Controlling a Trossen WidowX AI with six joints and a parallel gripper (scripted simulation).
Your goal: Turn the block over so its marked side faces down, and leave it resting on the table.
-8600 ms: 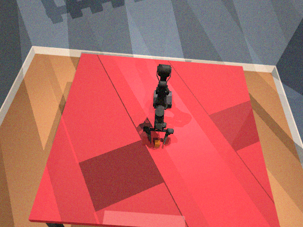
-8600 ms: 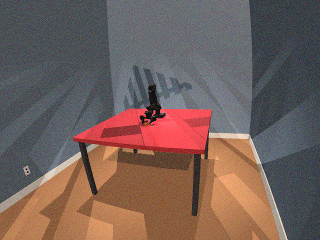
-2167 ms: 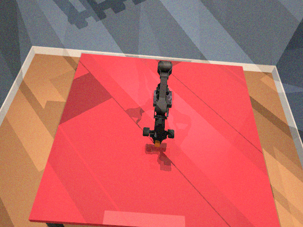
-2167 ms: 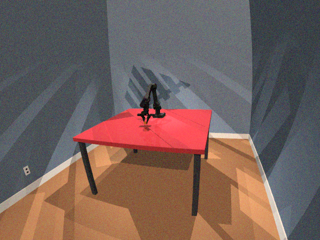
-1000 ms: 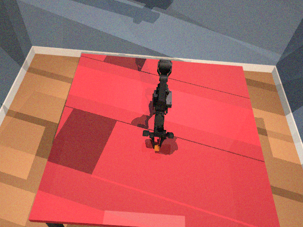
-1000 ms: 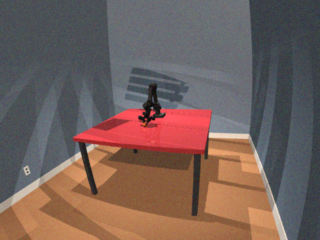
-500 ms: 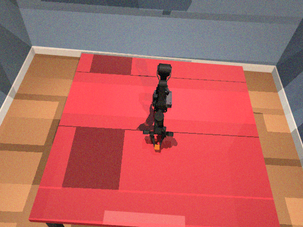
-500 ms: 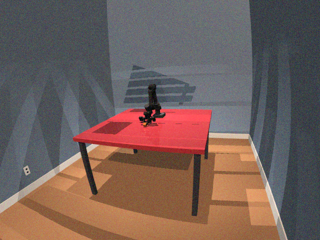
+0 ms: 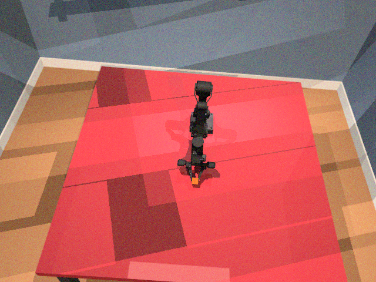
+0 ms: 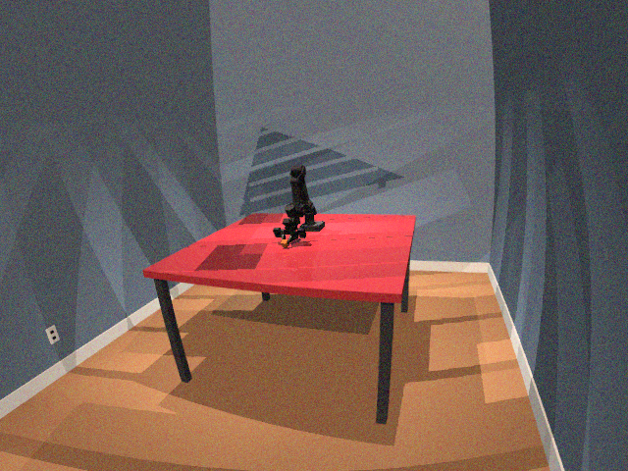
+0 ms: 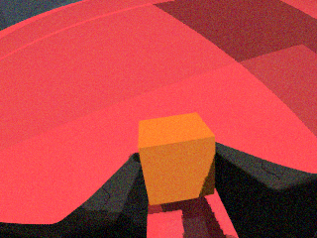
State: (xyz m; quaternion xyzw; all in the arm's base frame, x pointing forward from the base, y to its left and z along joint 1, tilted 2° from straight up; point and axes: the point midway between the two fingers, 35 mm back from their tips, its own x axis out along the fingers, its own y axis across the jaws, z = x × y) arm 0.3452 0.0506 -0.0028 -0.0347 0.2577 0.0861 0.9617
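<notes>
Now: the block 1 cm below my gripper tip.
</notes>
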